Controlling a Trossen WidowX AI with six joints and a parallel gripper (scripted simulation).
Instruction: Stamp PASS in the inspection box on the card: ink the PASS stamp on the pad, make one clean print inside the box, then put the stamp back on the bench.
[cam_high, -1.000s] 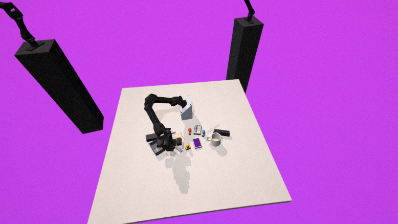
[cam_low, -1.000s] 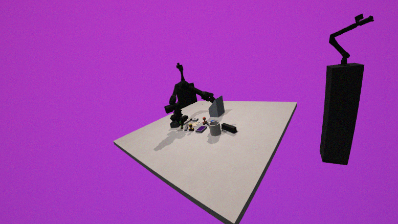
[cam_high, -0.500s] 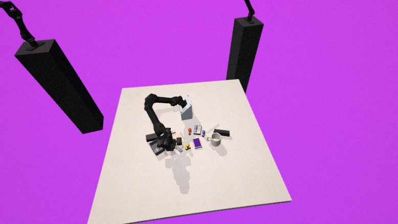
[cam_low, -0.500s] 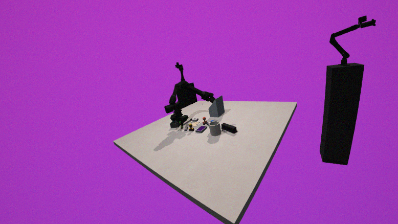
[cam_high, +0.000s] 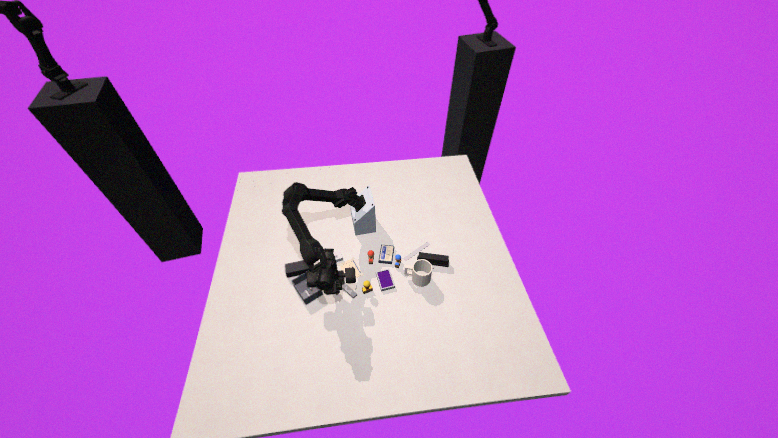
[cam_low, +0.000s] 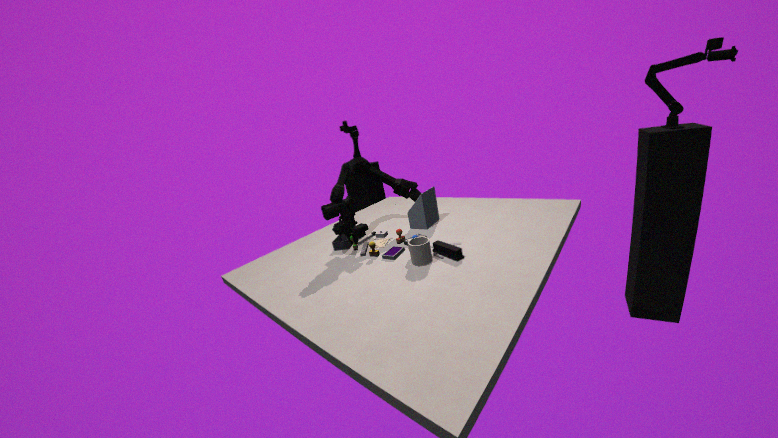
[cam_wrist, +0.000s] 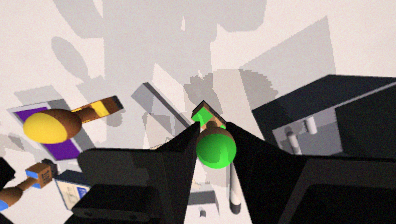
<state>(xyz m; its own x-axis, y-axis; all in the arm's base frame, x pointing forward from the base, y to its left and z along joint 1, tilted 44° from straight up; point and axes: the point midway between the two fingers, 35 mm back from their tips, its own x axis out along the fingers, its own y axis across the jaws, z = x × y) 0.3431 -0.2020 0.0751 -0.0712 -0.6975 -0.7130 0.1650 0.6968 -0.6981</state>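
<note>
The grey bar lies 40 mm to the left of my gripper tip, 30 mm below it and 10 mm behind it. From my gripper tip the other things lie so: beige card 90 mm to the left, 90 mm behind, 30 mm below; then green-knobbed stamp right at my gripper tip; then yellow-knobbed stamp 130 mm to the left, 30 mm ahead, 10 mm below.
</note>
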